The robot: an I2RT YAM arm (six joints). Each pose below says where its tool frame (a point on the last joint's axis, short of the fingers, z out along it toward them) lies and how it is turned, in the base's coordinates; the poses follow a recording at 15 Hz.
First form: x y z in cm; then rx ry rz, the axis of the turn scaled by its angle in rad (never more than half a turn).
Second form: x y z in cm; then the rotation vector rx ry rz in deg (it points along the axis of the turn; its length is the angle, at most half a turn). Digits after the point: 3 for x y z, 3 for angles.
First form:
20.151 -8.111 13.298 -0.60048 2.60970 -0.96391
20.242 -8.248 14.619 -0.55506 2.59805 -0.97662
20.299 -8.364 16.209 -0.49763 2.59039 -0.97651
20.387 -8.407 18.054 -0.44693 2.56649 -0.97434
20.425 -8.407 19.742 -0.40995 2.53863 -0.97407
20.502 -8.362 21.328 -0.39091 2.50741 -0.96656
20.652 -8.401 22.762 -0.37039 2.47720 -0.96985
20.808 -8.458 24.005 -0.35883 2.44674 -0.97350
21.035 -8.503 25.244 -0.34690 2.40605 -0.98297
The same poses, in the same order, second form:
20.151 -8.111 13.298 -34.405 149.525 -55.228
20.242 -8.248 14.619 -31.803 148.857 -55.956
20.299 -8.364 16.209 -28.512 148.418 -55.950
20.387 -8.407 18.054 -25.607 147.049 -55.826
20.425 -8.407 19.742 -23.488 145.453 -55.810
20.502 -8.362 21.328 -22.397 143.664 -55.380
20.652 -8.401 22.762 -21.222 141.933 -55.568
20.808 -8.458 24.005 -20.559 140.188 -55.777
21.035 -8.503 25.244 -19.876 137.857 -56.320

